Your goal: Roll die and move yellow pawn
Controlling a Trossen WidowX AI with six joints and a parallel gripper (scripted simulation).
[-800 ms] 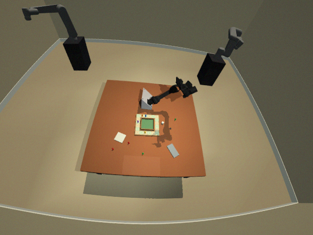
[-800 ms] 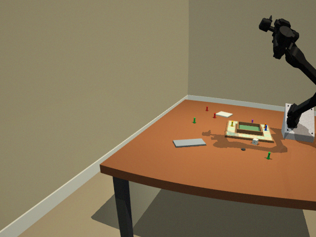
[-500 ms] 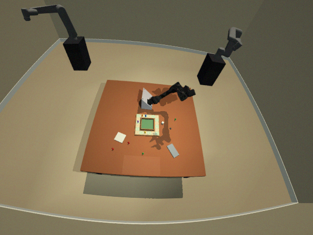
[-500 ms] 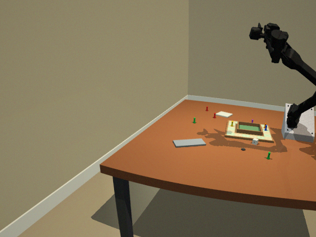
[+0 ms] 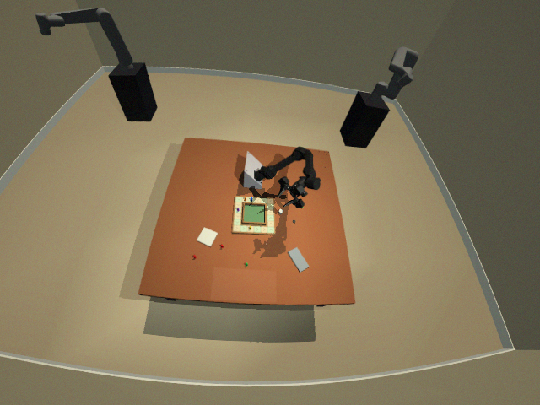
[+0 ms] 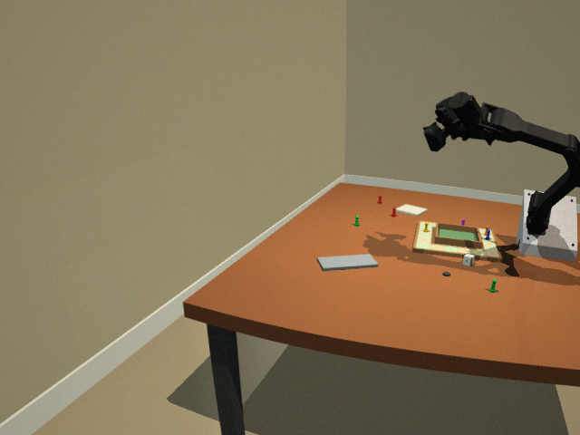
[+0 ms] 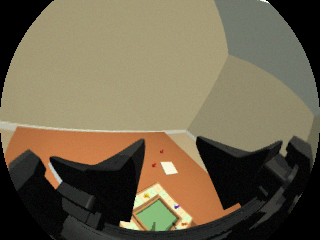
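Right now the white die is 360 mm below my gripper tip, 150 mm behind it and 70 mm to the left of it. From my gripper tip the other things lie so: disc: 370 mm below, 170 mm to the left, 80 mm behind; then green tray: 370 mm below, 120 mm behind, 110 mm to the right; then yellow pawn: 350 mm below, 140 mm to the right, 10 mm behind.
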